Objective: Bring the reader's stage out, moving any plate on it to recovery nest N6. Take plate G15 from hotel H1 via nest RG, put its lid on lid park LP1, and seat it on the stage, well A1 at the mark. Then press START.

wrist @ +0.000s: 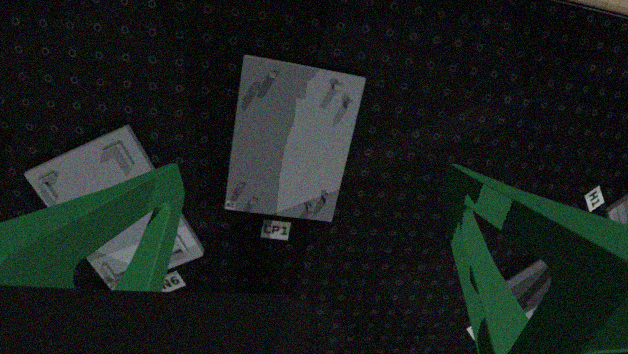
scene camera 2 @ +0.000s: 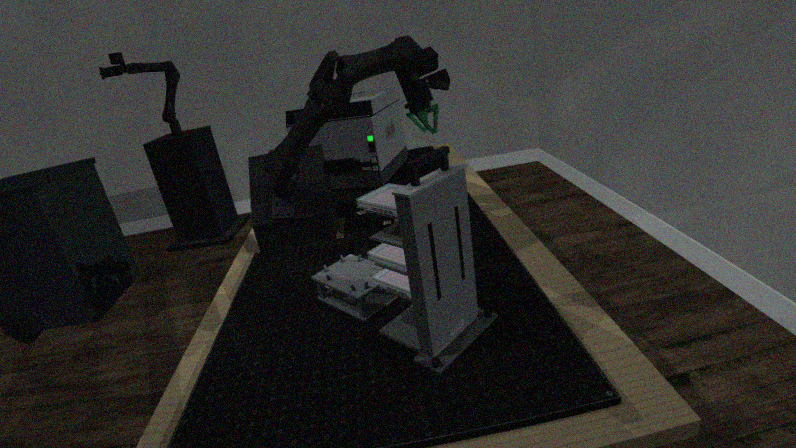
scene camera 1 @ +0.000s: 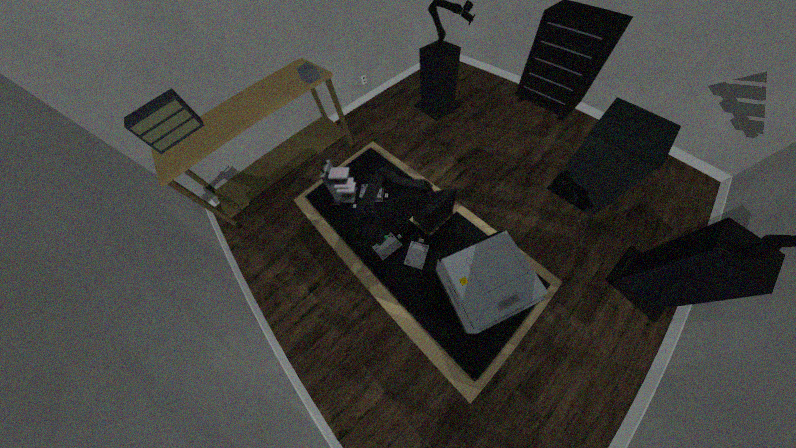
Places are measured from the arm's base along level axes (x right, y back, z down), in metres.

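Where they show: gripper, fingertip midpoint: (wrist: 312, 178) (scene camera 2: 430, 132) (scene camera 1: 373, 239); arm's base, origin of the base link: (scene camera 2: 285, 187) (scene camera 1: 433, 199).
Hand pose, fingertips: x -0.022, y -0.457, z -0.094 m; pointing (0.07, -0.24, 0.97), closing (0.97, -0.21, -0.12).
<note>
Each offset is from my fingertips to the top centre of the thing. "*": to the spot under its first point. Level surfaces: height alone.
My gripper (scene camera 2: 426, 123) (wrist: 312, 178) is open and empty, its green fingers high above lid park LP1 @(dx +0.022, dy +0.063, dz +0.233 m) (wrist: 295, 140) (scene camera 1: 388, 246), a bare grey pad with corner posts. Nest N6 @(dx -0.147, dy +0.172, dz +0.235 m) (wrist: 82, 175) (scene camera 1: 416, 254) lies to its left in the wrist view, partly behind a finger, and holds no plate. The white hotel (scene camera 2: 440, 250) (scene camera 1: 340, 186) stands upright with several pale plates @(dx +0.546, dy +0.090, dz -0.016 m) (scene camera 2: 384, 200) on its shelves; G15 cannot be told apart. Nest RG @(dx +0.426, dy +0.221, dz +0.177 m) (scene camera 2: 348, 275) stands beside it, bare on top. The reader @(dx -0.529, dy +0.312, dz -0.082 m) (scene camera 1: 495, 281) (scene camera 2: 384, 130) shows a green light @(* dx -0.306, dy +0.207, dz +0.054 m) (scene camera 2: 370, 138); its stage cannot be made out.
The dark arm base (scene camera 1: 437, 211) stands between hotel and reader at the table's edge. The perforated black mat @(dz +0.252 m) (scene camera 2: 311, 378) has a wooden border (scene camera 2: 607, 333). Label H1 @(* dx +0.438, dy +0.061, dz +0.252 m) (wrist: 594, 198) shows at the right of the wrist view. A wooden bench (scene camera 1: 239, 111) and dark cabinets stand off the table.
</note>
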